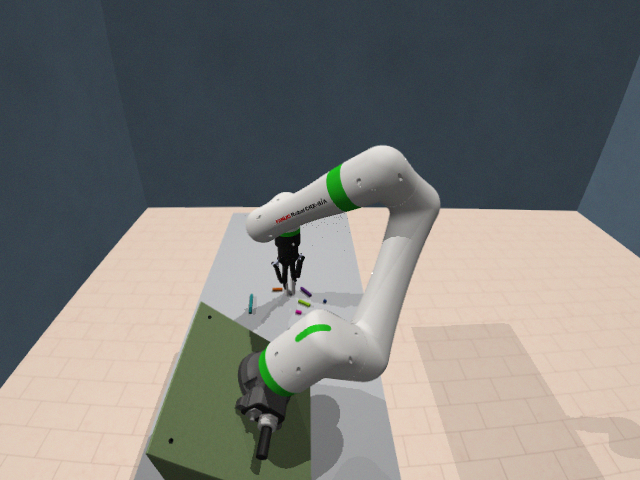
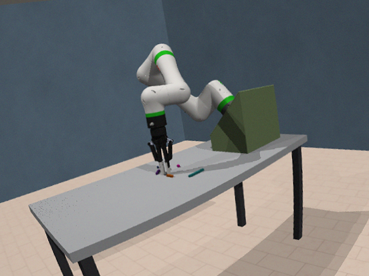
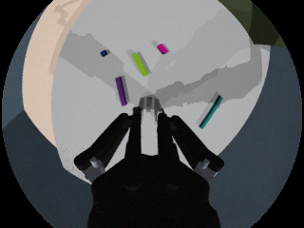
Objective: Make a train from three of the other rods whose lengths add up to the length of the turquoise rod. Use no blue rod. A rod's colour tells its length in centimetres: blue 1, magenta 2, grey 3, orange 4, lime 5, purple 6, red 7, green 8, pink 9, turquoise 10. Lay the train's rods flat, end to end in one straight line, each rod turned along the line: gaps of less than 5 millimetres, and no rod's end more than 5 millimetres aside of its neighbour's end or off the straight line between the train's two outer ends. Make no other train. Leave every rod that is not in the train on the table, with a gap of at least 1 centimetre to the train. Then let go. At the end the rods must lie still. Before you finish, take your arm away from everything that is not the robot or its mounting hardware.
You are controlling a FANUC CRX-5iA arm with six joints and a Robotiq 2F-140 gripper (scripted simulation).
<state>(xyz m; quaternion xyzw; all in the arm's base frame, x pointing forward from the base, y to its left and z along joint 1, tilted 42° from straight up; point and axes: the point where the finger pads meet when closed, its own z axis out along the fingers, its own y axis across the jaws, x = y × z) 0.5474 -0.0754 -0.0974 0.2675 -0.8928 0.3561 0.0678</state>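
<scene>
My hand is 30 mm above the grey rod. The rest, counted from my hand: orange rod 10 mm ahead, 50 mm to the left, 30 mm below; then purple rod 10 mm ahead, 60 mm to the right, 30 mm below; then lime rod 60 mm behind, 60 mm to the right, 30 mm below.
</scene>
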